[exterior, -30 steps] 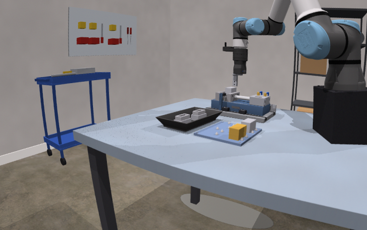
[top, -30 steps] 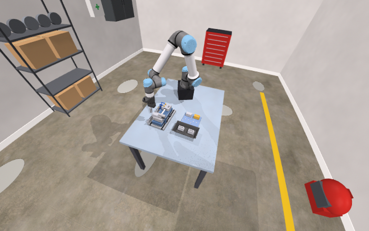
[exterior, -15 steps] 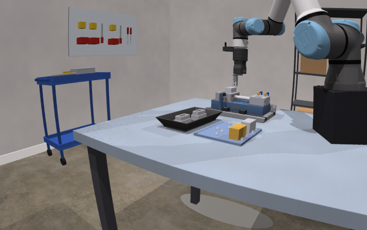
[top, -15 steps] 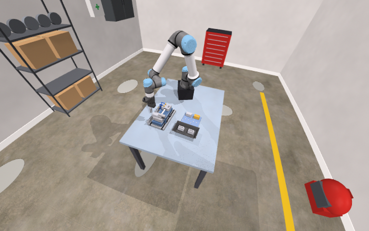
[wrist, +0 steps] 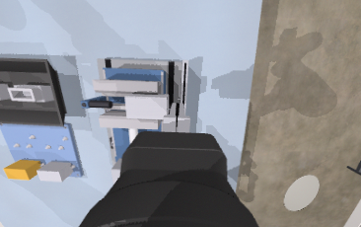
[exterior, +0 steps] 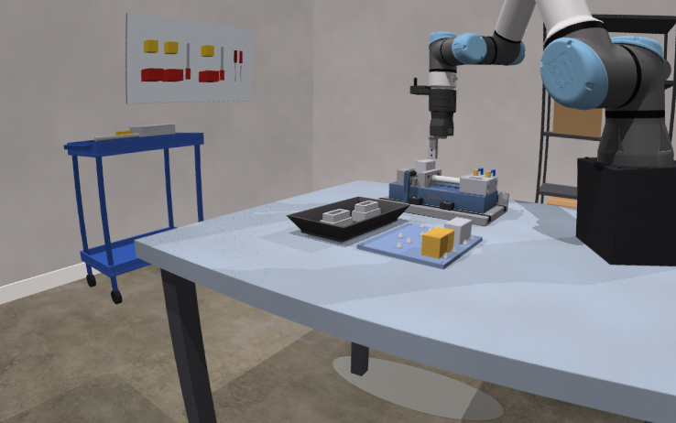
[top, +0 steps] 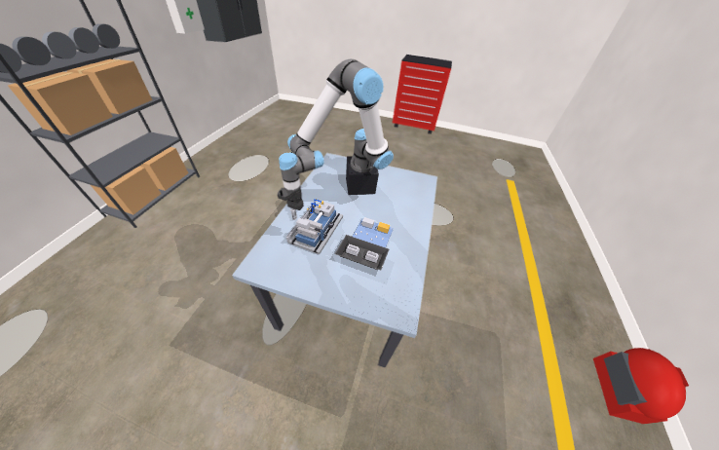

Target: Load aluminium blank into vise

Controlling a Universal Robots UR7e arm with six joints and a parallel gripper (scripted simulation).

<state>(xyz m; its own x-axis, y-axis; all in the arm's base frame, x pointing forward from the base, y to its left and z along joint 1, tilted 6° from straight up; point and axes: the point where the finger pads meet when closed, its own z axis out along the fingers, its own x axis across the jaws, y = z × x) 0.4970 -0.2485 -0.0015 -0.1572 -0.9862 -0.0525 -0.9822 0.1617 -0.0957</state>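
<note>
My gripper is now 60 mm past the vise, 90 mm to the right of it and 100 mm above it. The rest, counted from my hand: brass blank: 150 mm behind, 450 mm to the left, 110 mm below.
</note>
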